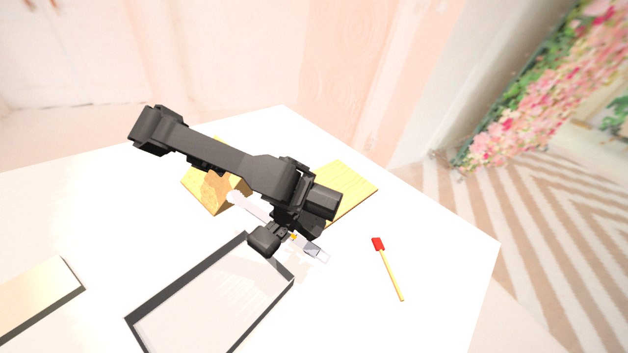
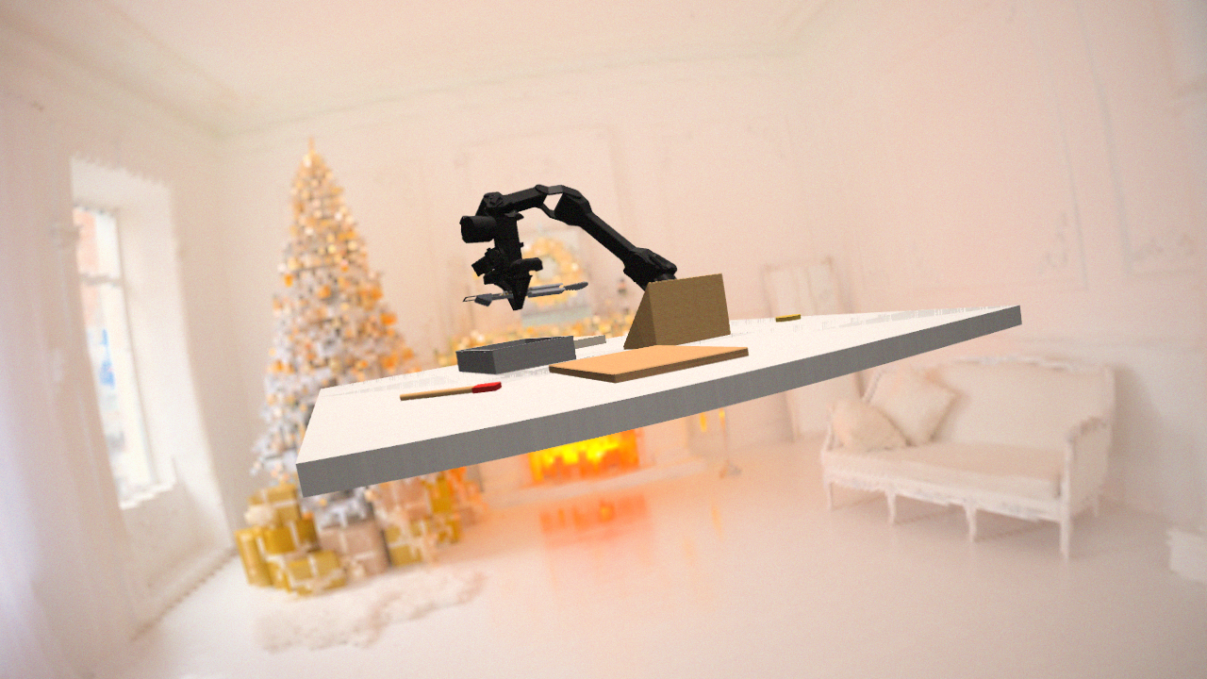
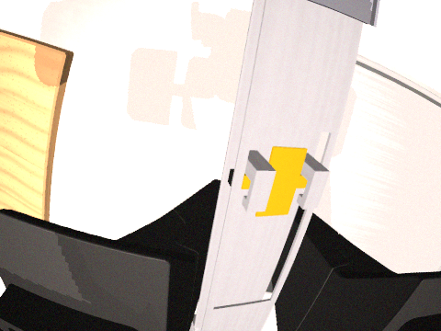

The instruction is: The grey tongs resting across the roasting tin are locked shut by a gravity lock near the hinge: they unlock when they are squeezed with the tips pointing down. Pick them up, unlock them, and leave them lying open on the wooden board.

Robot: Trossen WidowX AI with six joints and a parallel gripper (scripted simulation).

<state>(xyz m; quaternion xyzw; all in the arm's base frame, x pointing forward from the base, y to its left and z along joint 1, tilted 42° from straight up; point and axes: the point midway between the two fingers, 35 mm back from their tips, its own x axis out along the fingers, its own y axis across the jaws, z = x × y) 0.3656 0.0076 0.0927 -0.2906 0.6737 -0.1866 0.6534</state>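
Now: gripper tip 40 mm below the yellow lock piece and 30 mm short of it. From my gripper tip the other things lie so: roasting tin 170 mm to the right, 110 mm below, 20 mm behind; wooden board 350 mm to the left, 130 mm below, 90 mm behind; beige slab 470 mm to the right, 310 mm behind, 120 mm below.
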